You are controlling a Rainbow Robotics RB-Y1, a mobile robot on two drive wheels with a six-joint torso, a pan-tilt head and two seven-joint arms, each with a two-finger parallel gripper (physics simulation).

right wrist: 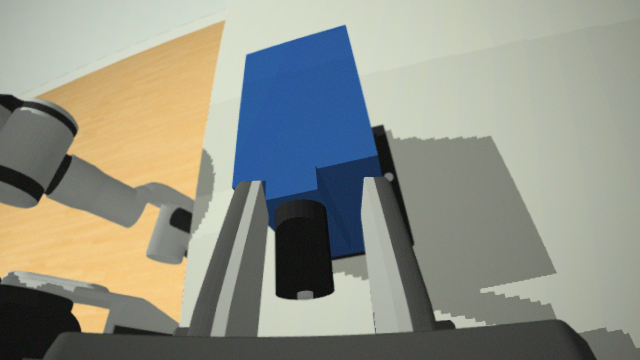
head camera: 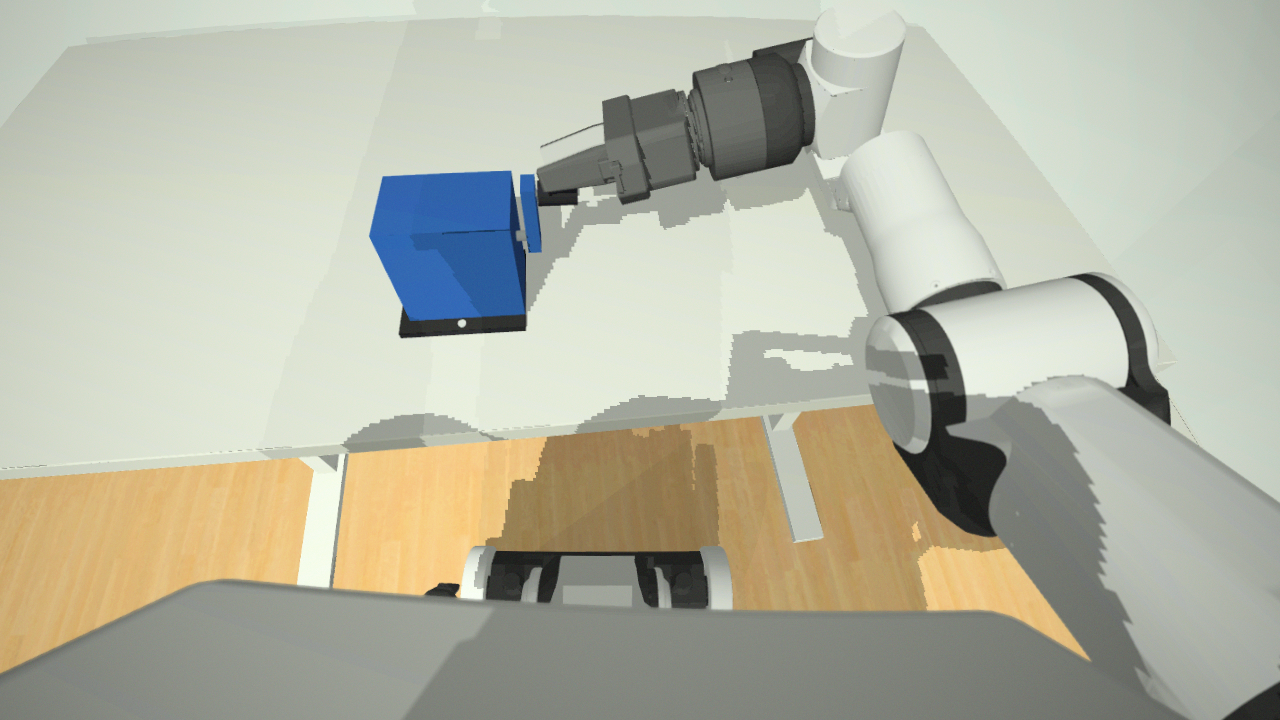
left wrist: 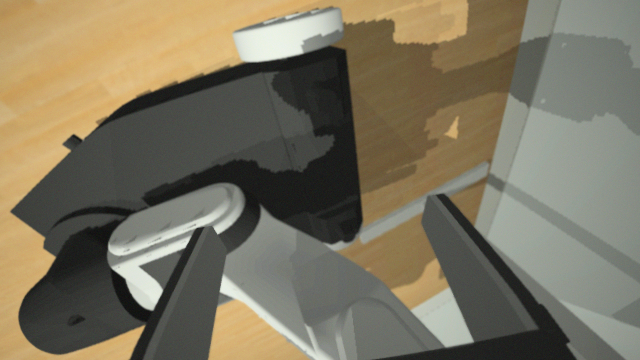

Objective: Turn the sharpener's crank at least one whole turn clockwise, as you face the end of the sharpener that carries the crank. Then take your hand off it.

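Places are measured from the robot's base along level axes (x ahead, y left, z up), in millimetres.
Pixels of known places: left gripper, between the fingertips: [left wrist: 321, 224]; right gripper, between the fingertips: [right wrist: 313, 197] [head camera: 541, 169].
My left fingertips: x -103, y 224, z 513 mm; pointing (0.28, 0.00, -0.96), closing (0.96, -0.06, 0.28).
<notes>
Behind a point stands the place of what it marks.
The blue box-shaped sharpener [head camera: 447, 205] @(x 176, y 135, z 1078 mm) [right wrist: 300, 110] @(x 184, y 124, z 1078 mm) stands upright on its black base [head camera: 492, 324] @(x 136, y 110, z 958 mm) on the table. Its blue crank arm [head camera: 530, 214] is on the right end in the head view, and the black handle [head camera: 560, 198] @(x 180, y 38, z 1086 mm) [right wrist: 304, 250] @(x 194, y 37, z 1093 mm) sticks out from the arm's far, upper end. My right gripper [head camera: 540, 162] @(x 199, y 54, z 1100 mm) [right wrist: 313, 197] @(x 199, y 54, z 1100 mm) is partly open. In the right wrist view its fingers stand on either side of the handle, with a gap on each side. In the head view the near finger partly covers the handle. My left gripper [left wrist: 321, 224] @(x -103, y 224, z 513 mm) is wide open and empty, away from the sharpener.
The pale table [head camera: 223, 223] @(x 280, y 451, z 950 mm) [left wrist: 575, 165] [right wrist: 475, 90] @(x 325, y 245, z 950 mm) has its near edge in front of my body. Table legs [head camera: 324, 519] [head camera: 792, 483] stand below it. My dark mobile base [left wrist: 200, 130] @(x -207, y 166, z 169 mm) shows under the left gripper.
</notes>
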